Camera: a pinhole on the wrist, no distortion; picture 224 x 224 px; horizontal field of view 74.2 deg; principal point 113.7 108.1 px. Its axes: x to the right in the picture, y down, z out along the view. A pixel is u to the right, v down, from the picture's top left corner.
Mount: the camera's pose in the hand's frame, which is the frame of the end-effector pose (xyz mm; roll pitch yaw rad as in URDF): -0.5 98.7 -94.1 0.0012 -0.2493 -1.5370
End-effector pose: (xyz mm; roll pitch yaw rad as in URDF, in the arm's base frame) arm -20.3 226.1 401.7 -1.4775 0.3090 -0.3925
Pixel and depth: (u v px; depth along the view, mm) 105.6 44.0 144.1
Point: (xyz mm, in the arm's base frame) -93.4 317.4 292.6
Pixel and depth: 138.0 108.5 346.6
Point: 51.4 485.1 302.3
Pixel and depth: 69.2 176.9 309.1
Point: 108.8 396.7 120.4
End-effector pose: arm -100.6 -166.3 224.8 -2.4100 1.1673 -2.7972
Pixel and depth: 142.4 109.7 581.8
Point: 374.2 -243.8 40.9
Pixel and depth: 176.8 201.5 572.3
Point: 223.7 -407.2 -265.3
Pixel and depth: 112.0 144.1 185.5
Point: 6.1 -71.5 121.8
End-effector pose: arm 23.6 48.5 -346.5 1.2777 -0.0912 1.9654
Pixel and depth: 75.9 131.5 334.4
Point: 130.7 112.0 -28.9
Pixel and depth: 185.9 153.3 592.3
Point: 452.7 412.7 -198.6
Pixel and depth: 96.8 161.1 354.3
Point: 137.6 198.6 -47.7
